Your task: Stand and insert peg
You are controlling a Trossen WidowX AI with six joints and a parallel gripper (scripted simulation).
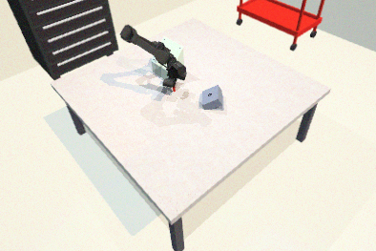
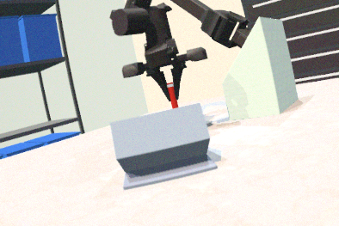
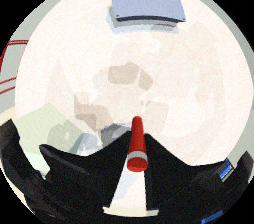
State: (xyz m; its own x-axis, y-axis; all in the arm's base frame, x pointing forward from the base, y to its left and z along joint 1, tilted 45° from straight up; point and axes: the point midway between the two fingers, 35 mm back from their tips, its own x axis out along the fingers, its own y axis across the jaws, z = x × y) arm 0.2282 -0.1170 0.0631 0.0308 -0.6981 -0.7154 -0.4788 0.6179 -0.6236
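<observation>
The sloped panel lies 21 cm ahead of my gripper tip, 13 cm to the left of it and 4 cm below it. Round my gripper tip: red peg (2 cm above).
</observation>
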